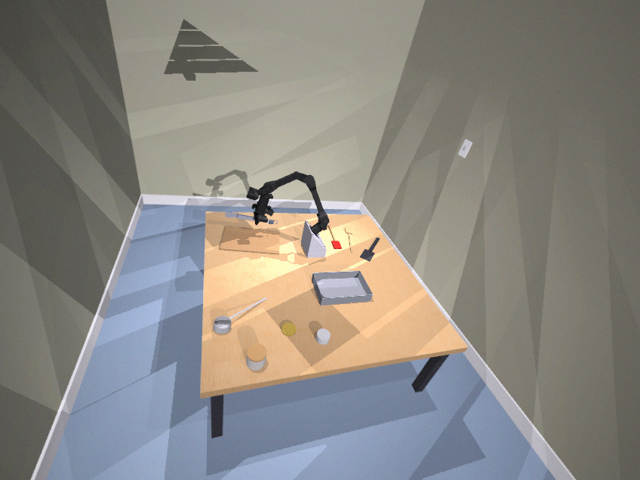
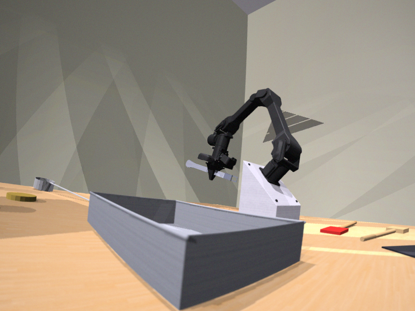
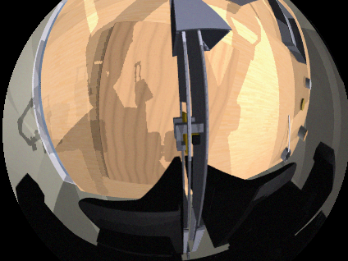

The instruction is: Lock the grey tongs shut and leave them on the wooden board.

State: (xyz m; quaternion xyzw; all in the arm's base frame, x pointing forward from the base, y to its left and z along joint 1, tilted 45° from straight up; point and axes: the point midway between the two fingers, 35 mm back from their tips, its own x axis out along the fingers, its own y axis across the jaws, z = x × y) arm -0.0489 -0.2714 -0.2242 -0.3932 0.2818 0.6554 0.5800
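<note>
My gripper tip is 13 cm above the wooden board, 2 cm to the left of it and 1 cm past it. Also, from my gripper tip: red spatula: 56 cm to the left, 13 cm below, 8 cm behind; then roasting tin: 49 cm to the left, 43 cm ahead, 11 cm below; then yellow disc: 69 cm ahead, 16 cm to the left, 13 cm below.
</note>
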